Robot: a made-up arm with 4 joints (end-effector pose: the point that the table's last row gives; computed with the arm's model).
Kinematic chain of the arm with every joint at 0, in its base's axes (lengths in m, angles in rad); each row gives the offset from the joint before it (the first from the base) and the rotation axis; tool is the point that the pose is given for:
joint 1: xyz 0 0 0.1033 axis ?
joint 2: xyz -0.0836 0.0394 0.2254 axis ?
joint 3: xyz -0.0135 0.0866 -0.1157 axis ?
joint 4: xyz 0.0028 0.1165 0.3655 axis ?
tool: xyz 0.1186 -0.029 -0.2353
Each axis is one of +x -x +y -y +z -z.
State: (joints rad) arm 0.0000 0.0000 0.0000 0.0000
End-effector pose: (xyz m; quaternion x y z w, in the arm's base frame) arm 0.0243 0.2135 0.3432 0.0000 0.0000 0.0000 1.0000
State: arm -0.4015 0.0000 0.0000 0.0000
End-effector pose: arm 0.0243 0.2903 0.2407 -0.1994 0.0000 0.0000 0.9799
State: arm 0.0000 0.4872 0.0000 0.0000
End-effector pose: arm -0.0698 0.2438 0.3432 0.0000 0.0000 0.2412 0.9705
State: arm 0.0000 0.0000 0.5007 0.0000
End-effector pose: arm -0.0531 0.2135 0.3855 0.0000 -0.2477 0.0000 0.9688
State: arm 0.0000 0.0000 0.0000 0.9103
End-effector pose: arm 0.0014 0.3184 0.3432 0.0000 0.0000 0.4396 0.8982
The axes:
joint 1: +x
joint 2: +z
joint 3: -y
joint 4: +z

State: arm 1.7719 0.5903 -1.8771 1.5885
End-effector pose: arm -0.1785 -0.1139 0.4512 -0.4562 -0.0423 -0.8799 0.1260
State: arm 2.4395 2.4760 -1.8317 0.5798
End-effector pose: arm -0.2986 0.1021 0.0664 -0.1970 -0.4124 0.6436 0.6139
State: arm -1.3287 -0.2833 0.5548 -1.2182
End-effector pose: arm -0.1261 0.2552 0.0253 -0.3364 -0.5970 -0.3658 0.6297
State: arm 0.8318 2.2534 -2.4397 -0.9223
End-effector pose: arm -0.1740 0.0211 0.0926 -0.7496 -0.1004 0.1877 0.6267
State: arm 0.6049 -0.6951 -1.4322 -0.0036
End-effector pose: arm 0.1292 0.0682 0.1596 0.4235 0.6665 -0.0625 0.6104
